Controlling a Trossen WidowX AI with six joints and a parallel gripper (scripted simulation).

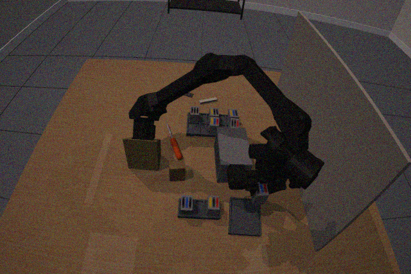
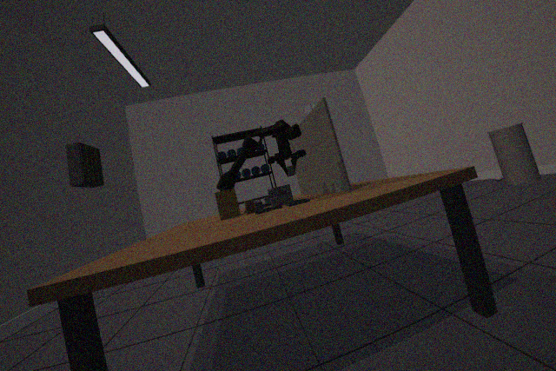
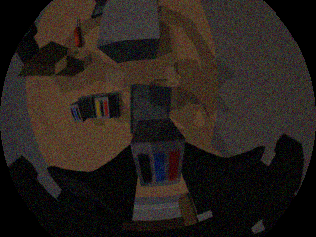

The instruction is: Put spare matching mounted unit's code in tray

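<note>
My gripper tip is 140 mm above the flat grey tray. From my gripper tip the other things lie so: grey panel: 210 mm ahead, 210 mm to the left, 80 mm above; small brown block: 210 mm behind, 150 mm to the left, 110 mm below.
</note>
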